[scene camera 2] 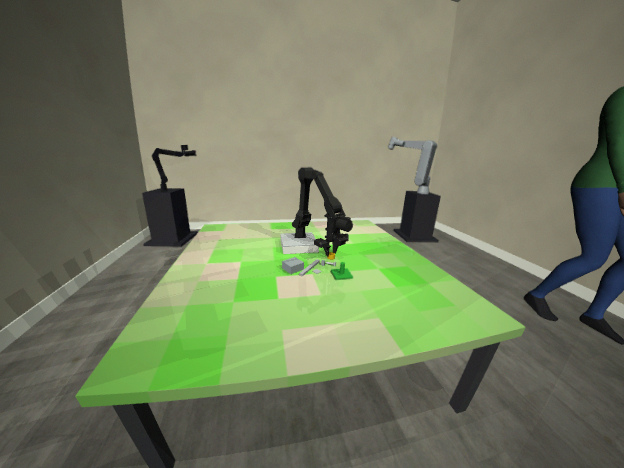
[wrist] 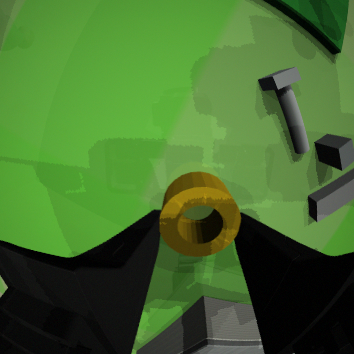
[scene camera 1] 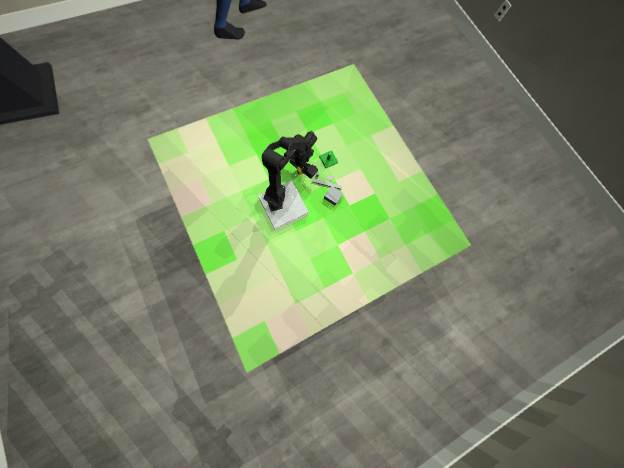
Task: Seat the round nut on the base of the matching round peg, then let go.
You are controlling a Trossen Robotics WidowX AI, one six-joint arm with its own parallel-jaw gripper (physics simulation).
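The round nut is an orange ring (scene camera 1: 299, 171) (scene camera 2: 331, 255) (wrist: 169, 222). My gripper (scene camera 1: 302, 171) (scene camera 2: 330, 253) (wrist: 197, 218) is shut on it, one black fingertip against each side, with the nut's hole facing the wrist camera. How far the nut is above the table, if at all, I cannot tell. The round peg (scene camera 1: 329, 156) (scene camera 2: 342, 266) is dark green and stands upright on a square green base (scene camera 1: 332, 162) (scene camera 2: 347, 275) (wrist: 325, 22), apart from the nut. In the wrist view part of the base shows at the top right; the peg does not show there.
A grey T-shaped bolt (wrist: 292, 117), a small grey cube (wrist: 335, 150) and a long grey bar (scene camera 1: 326, 184) (scene camera 2: 309, 267) (wrist: 334, 195) lie near the nut. A larger grey block (scene camera 1: 333, 195) (scene camera 2: 292, 265) lies beyond the bar. The arm's pale base plate (scene camera 1: 290, 214) (scene camera 2: 298, 246) is behind.
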